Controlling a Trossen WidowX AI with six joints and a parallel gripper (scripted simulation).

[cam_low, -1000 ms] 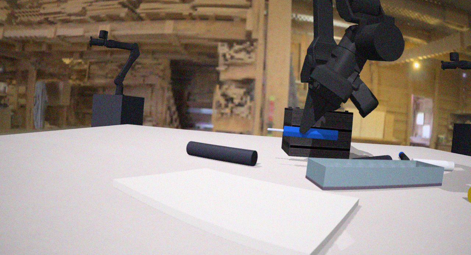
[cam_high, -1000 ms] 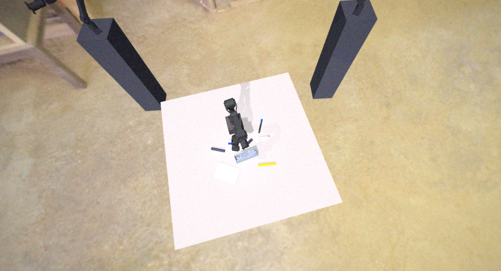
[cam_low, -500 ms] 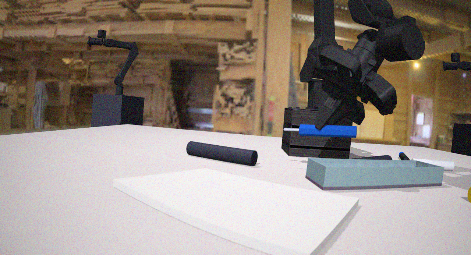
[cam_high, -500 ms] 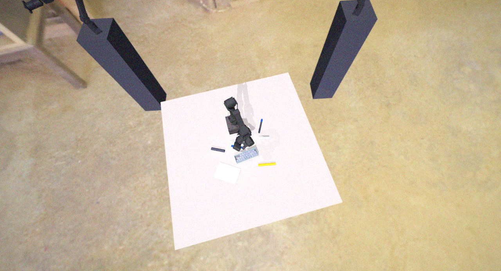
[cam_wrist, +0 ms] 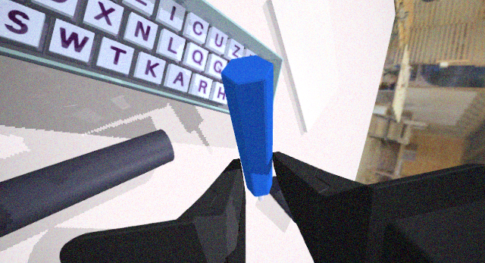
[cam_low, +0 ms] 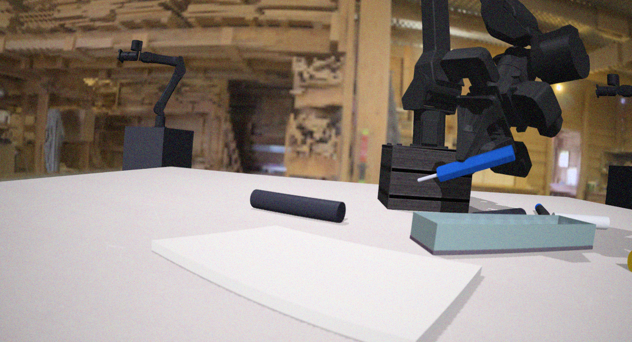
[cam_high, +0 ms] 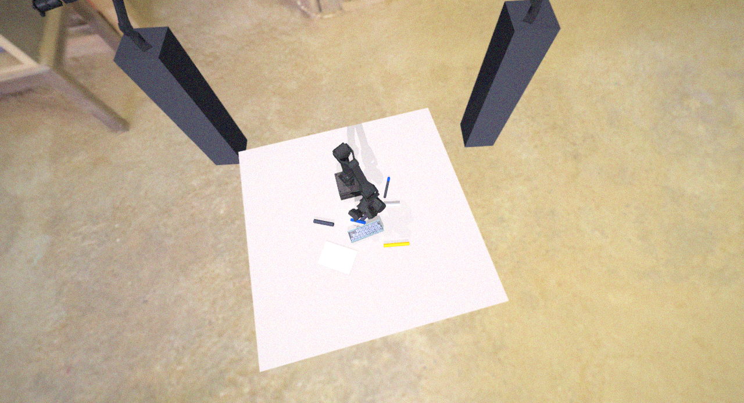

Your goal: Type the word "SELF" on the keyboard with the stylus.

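The blue stylus is 10 mm behind my gripper tip, 10 mm to the right of it and 10 mm below it. From my gripper tip the other things lie so: white pad 190 mm ahead, 110 mm to the right, 70 mm below; then white cylinder 110 mm behind, 210 mm to the left, 60 mm below; then yellow cylinder 130 mm ahead, 220 mm to the left, 60 mm below.
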